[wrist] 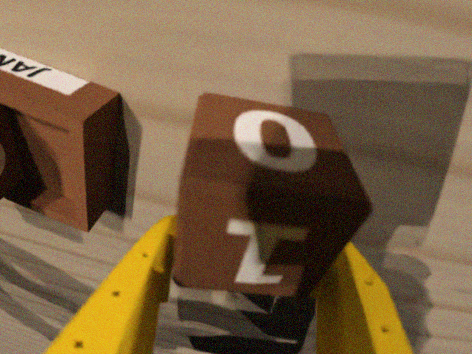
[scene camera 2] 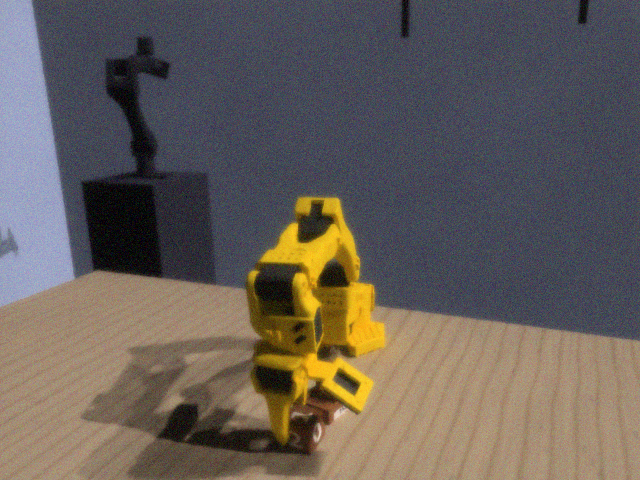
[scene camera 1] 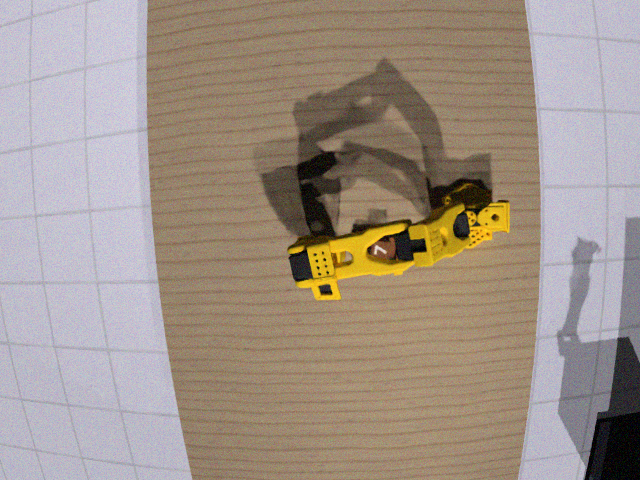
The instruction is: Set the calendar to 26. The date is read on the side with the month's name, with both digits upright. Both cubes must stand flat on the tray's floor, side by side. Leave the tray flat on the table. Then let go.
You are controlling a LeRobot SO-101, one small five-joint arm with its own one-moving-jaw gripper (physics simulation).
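My gripper (scene camera 2: 290,435) (wrist: 261,231) is shut on a brown cube (scene camera 2: 308,432) (wrist: 212,200). Its jaws press on two sides of the cube. In the wrist view a white 0 shows on the far face, and what looks like an upside-down 1, partly shaded, on the near face. The brown tray (scene camera 2: 323,406) (wrist: 102,97) is beside the held cube, at the left in the wrist view. Its white JAN label (wrist: 45,75) reads upside down there. A second brown cube (scene camera 1: 383,250) shows a white 7 through the arm's opening. I cannot tell if it is in the tray.
The yellow arm (scene camera 1: 361,263) (scene camera 2: 336,304) covers much of the tray from above. Its shadows fall across the wooden table (scene camera 1: 351,372) (scene camera 2: 491,403). A dark second arm (scene camera 2: 136,113) stands on a dark block (scene camera 2: 183,222) beyond the table.
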